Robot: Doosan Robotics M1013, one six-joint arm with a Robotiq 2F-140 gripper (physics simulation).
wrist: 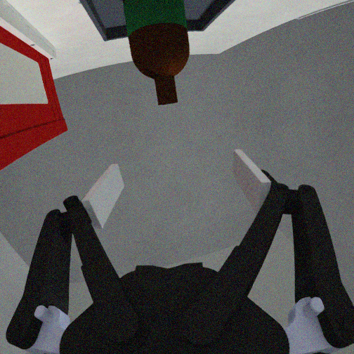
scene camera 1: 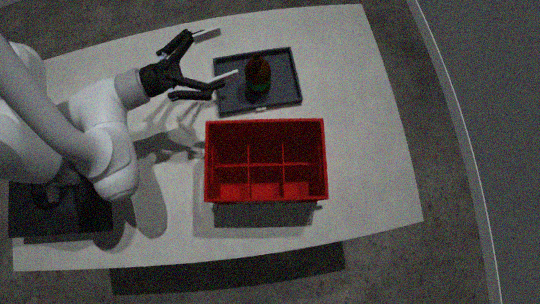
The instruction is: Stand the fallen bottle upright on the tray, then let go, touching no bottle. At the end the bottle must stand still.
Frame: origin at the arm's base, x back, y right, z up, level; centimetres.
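Seen in the pictures: gripper, fingertip midpoint: (scene camera 1: pixel 228 50); arm's base at its link origin: (scene camera 1: pixel 55 162).
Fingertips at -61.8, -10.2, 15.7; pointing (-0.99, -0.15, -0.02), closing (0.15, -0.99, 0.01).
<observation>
Offsets run from my fingertips to a thing's top centre, as dx, dy, dz. "spot": to the spot under its first point.
The brown bottle with a green band {-6.5, -0.7, -6.7} (scene camera 1: pixel 258 75) (wrist: pixel 159 50) stands upright on the dark grey tray {spot: -18.2, +2.5, -20.1} (scene camera 1: pixel 299 82) (wrist: pixel 111 15). In the wrist view its neck points down the picture and its base is cut off by the top edge. My gripper (scene camera 1: pixel 216 54) (wrist: pixel 175 168) is open wide with nothing between its pale pads. In the scene view it is to the left of the bottle, with the lower finger's tip over the tray's left part. In the wrist view the bottle is beyond the pads, apart from both.
A red crate with compartments {-2.7, +26.1, -5.2} (scene camera 1: pixel 265 120) (wrist: pixel 30 117) stands close to the tray, below it in the scene view and at the left in the wrist view. A dark block (scene camera 1: pixel 95 215) lies at the lower left, partly behind the arm. The table's edge runs beyond the tray.
</observation>
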